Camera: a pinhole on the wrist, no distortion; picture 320 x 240 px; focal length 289.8 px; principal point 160.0 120.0 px. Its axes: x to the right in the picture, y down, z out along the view. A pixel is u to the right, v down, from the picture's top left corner.
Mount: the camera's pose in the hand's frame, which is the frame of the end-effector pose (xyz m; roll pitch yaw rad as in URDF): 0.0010 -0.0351 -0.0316 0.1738 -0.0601 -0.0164
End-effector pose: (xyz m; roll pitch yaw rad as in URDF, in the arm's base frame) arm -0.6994 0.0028 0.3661 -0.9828 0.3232 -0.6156
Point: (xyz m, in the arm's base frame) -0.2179 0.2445 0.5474
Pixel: 277 222
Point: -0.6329 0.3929 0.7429
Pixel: 16 157
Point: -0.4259 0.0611 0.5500
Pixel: 285 131
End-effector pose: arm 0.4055 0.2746 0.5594 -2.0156 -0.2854 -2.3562
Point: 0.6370 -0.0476 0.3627
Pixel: 181 205
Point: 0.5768 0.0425 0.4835
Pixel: 195 161
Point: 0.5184 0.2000 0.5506
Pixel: 123 130
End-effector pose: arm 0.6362 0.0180 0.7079 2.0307 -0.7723 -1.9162
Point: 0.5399 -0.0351 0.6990
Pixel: 305 198
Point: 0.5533 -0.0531 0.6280
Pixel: 202 63
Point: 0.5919 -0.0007 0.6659
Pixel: 154 182
